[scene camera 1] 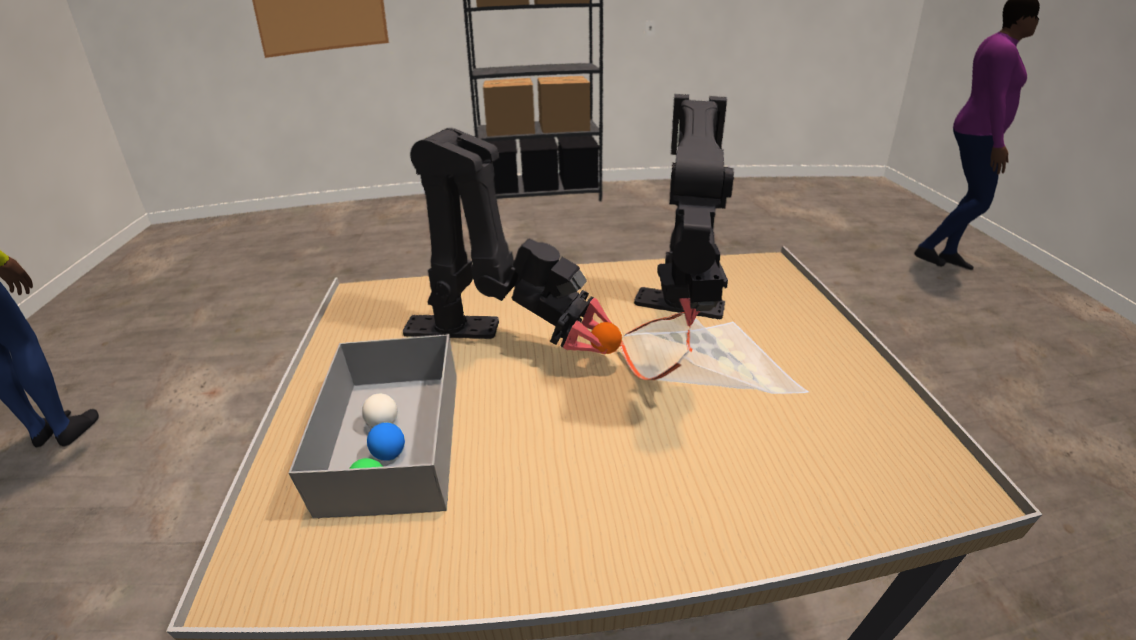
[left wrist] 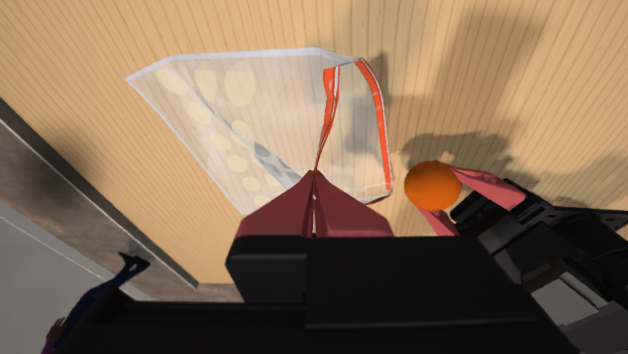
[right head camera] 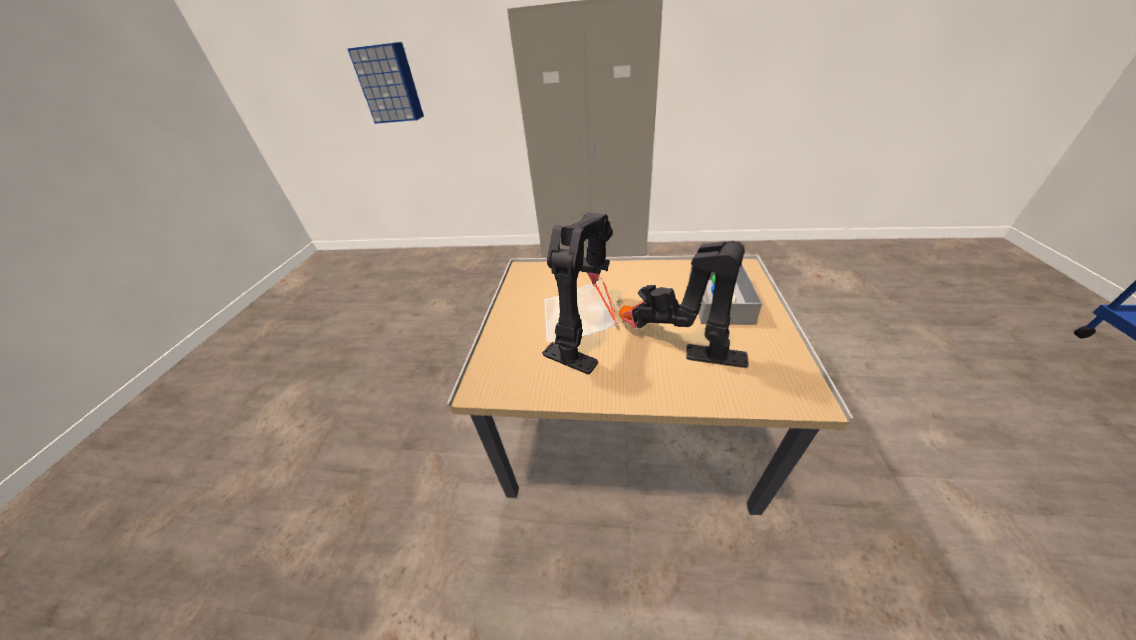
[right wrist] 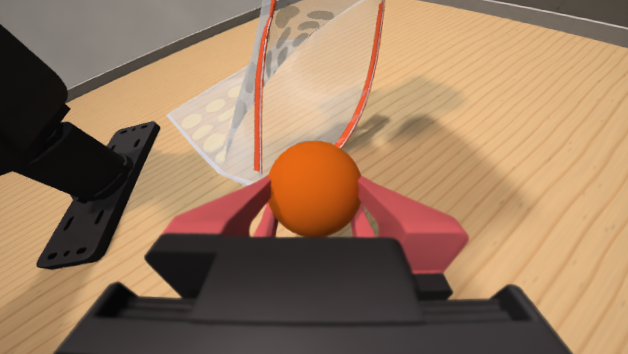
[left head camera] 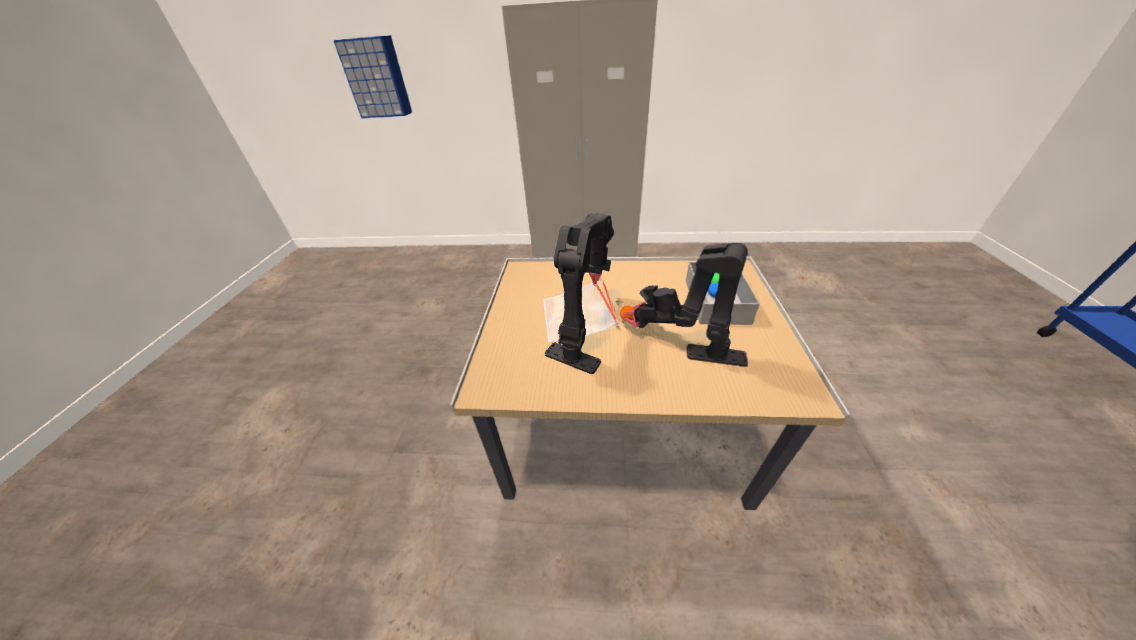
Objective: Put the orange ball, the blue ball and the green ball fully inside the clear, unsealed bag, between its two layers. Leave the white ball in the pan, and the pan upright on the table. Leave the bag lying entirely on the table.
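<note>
The clear bag [scene camera 1: 739, 361] [left wrist: 280, 110] [right wrist: 320, 75] lies on the table with its orange-edged mouth raised and open. My left gripper [left wrist: 313, 177] [scene camera 1: 689, 318] is shut on the upper edge of that mouth. My right gripper [right wrist: 314, 177] is shut on the orange ball [scene camera 1: 606, 337] [left wrist: 433, 186] [left head camera: 627, 312] and holds it above the table, just outside the mouth. The white ball [scene camera 1: 379, 411], the blue ball [scene camera 1: 385, 441] [left head camera: 713, 290] and the green ball [scene camera 1: 365, 465] [left head camera: 715, 278] are in the grey pan [scene camera 1: 377, 494] [left head camera: 731, 313], which stands upright. The pan's front wall partly hides the green ball in scene camera 1.
The wooden table [scene camera 1: 635, 516] has a raised grey rim [scene camera 1: 906, 377] along its edges. The right arm's base [scene camera 1: 476, 326] and the left arm's base [scene camera 1: 649, 299] stand at the back in scene camera 1. A person in purple [scene camera 1: 989, 87] is on the floor beyond the table.
</note>
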